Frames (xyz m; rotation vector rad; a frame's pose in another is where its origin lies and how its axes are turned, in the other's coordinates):
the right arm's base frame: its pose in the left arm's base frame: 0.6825 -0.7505 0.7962 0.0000 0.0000 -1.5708
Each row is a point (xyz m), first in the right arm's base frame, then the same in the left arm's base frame.
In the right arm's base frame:
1: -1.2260 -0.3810 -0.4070
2: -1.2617 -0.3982 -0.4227
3: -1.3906 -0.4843 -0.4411
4: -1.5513 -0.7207 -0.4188
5: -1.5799 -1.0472 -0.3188
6: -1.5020 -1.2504 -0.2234
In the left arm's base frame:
1: 0.3015 0.4755 0.3892
2: 0.2843 0.5112 0.3735
3: 0.1982 0.6401 0.3551
4: -0.0382 0.8008 0.3774
5: -0.3647 0.8294 0.4774
6: -0.5679 0.7515 0.5728

